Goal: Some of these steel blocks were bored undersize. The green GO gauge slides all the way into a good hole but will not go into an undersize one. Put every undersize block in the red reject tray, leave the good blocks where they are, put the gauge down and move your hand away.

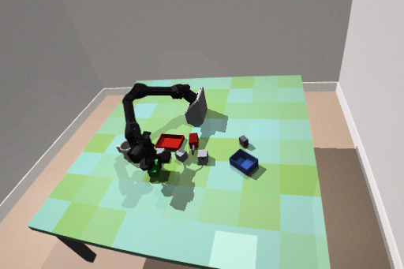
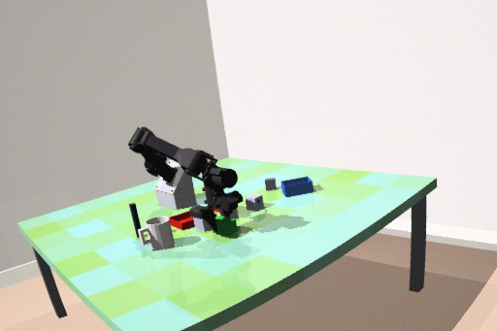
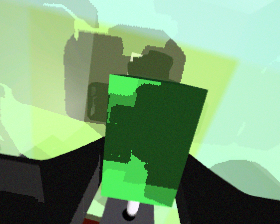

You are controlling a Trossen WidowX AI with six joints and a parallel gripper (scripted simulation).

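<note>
Now: the green GO gauge 10 mm behind my gripper tip and 20 mm above it. From my gripper tip the other things lie so: steel block: 100 mm behind, 220 mm to the left, 10 mm above; then mug: 70 mm behind, 200 mm to the right, 30 mm above; then red reject tray: 190 mm behind.
</note>
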